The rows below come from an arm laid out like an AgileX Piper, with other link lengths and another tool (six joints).
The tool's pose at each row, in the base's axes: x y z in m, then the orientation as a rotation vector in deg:
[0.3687 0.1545 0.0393 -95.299 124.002 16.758]
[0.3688 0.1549 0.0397 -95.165 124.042 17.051]
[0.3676 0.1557 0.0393 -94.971 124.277 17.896]
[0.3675 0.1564 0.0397 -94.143 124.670 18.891]
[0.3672 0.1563 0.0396 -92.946 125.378 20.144]
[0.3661 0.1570 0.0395 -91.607 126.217 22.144]
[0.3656 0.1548 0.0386 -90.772 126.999 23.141]
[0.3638 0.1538 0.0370 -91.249 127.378 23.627]
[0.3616 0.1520 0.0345 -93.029 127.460 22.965]
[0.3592 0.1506 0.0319 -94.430 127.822 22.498]
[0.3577 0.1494 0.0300 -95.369 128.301 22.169]
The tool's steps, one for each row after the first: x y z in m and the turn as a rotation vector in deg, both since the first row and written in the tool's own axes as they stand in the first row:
[-0.0005 0.0000 -0.0002 -0.131 -0.141 0.131]
[-0.0008 0.0014 0.0003 -0.636 -0.371 0.471]
[-0.0016 0.0016 0.0002 -1.003 -0.847 1.228]
[-0.0014 0.0019 0.0002 -1.477 -1.364 2.366]
[-0.0017 0.0032 0.0003 -2.409 -2.089 3.754]
[0.0007 0.0031 0.0002 -2.931 -2.265 4.708]
[0.0027 0.0047 0.0009 -3.568 -1.932 4.719]
[0.0058 0.0065 0.0021 -3.956 -0.819 3.758]
[0.0087 0.0086 0.0034 -4.401 0.251 3.161]
[0.0108 0.0098 0.0044 -4.772 1.137 2.876]

